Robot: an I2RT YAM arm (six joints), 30 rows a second.
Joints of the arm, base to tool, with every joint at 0 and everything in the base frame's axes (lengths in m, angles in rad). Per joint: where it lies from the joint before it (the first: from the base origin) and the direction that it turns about. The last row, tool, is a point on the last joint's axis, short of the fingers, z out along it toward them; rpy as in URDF.
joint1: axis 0 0 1 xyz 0.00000 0.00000 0.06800
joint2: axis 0 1 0 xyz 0.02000 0.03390 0.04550
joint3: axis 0 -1 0 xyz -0.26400 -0.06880 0.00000
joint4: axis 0 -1 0 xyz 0.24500 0.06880 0.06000
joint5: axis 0 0 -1 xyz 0.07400 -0.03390 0.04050
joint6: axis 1 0 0 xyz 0.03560 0.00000 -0.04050
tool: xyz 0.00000 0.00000 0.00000 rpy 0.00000 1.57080 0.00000
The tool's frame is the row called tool.
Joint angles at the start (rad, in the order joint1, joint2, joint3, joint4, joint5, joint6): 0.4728, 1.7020, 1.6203, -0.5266, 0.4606, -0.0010
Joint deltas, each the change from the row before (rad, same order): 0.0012, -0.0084, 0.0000, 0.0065, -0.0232, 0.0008; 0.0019, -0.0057, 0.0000, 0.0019, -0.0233, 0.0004; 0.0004, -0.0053, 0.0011, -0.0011, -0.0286, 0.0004; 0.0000, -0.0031, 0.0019, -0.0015, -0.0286, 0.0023; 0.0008, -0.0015, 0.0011, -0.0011, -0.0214, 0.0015; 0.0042, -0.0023, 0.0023, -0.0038, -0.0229, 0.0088
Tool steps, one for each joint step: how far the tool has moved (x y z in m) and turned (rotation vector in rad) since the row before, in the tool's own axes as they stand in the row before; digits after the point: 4 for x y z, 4 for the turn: -0.0021, -0.0003, -0.0033, -0.0242, -0.0137, 0.0067; -0.0012, 0.0005, -0.0024, -0.0249, -0.0074, 0.0026; -0.0011, 0.0002, -0.0022, -0.0289, -0.0050, 0.0023; -0.0009, 0.0004, -0.0015, -0.0286, -0.0032, 0.0036; -0.0005, 0.0008, -0.0009, -0.0221, -0.0015, 0.0016; -0.0007, 0.0019, -0.0018, -0.0264, -0.0013, 0.0069
